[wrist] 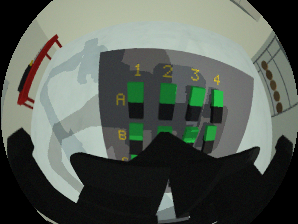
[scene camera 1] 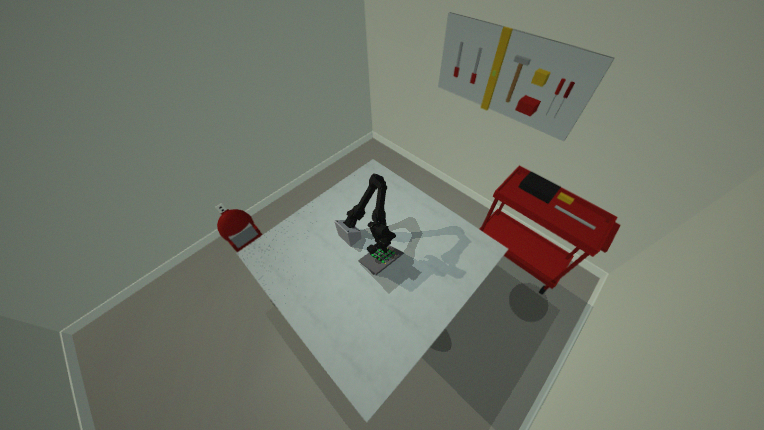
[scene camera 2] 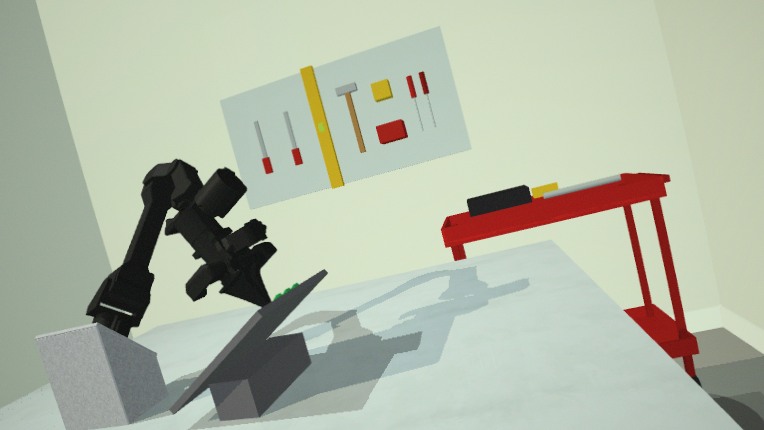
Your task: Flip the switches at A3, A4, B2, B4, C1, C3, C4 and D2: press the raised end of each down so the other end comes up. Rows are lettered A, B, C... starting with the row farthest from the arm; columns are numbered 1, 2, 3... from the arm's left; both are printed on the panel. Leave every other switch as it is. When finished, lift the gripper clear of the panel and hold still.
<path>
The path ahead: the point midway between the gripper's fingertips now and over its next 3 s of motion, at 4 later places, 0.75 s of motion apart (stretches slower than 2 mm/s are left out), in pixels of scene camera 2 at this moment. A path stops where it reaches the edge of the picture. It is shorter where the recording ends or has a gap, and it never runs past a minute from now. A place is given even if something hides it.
The gripper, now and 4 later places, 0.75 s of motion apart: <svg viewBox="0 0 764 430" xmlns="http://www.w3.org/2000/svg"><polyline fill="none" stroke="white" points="269,306 271,308 262,303 227,307 243,322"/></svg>
</path>
